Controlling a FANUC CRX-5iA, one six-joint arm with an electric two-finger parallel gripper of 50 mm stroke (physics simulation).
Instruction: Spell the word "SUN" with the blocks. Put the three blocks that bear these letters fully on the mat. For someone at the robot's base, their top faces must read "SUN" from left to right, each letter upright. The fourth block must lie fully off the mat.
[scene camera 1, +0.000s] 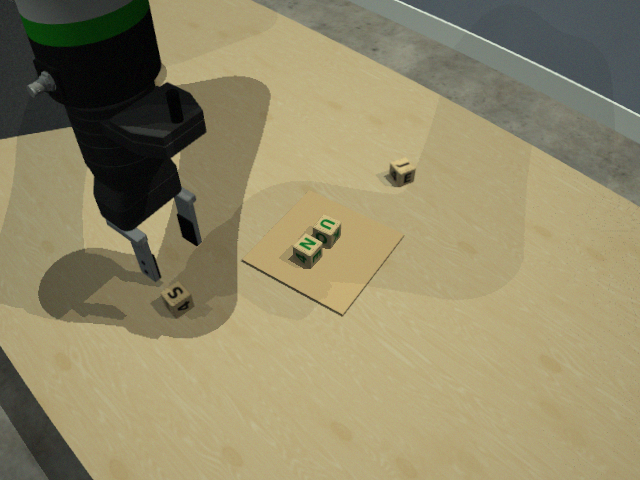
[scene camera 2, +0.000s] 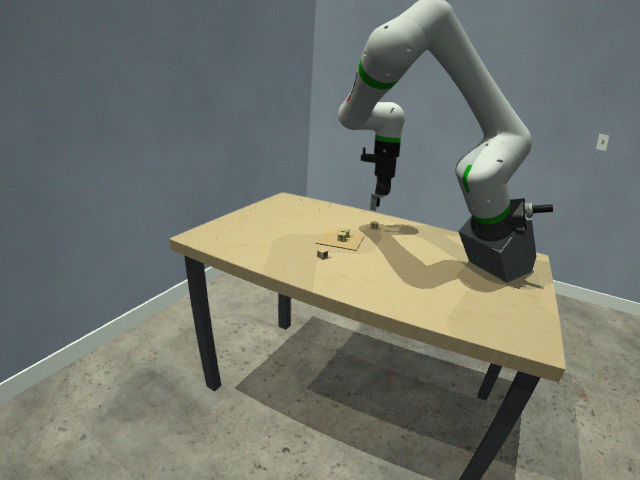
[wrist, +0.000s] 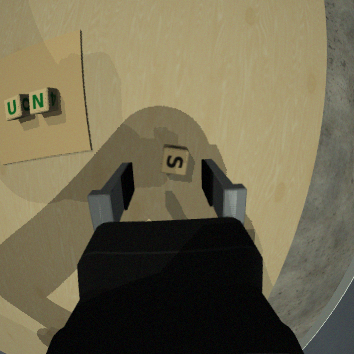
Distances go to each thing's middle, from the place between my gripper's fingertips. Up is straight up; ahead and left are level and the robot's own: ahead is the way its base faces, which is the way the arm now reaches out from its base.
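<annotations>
Mat (scene camera 1: 341, 274): 8 cm below my hand, 3 cm ahead of it, 17 cm to the left of it.
</annotations>
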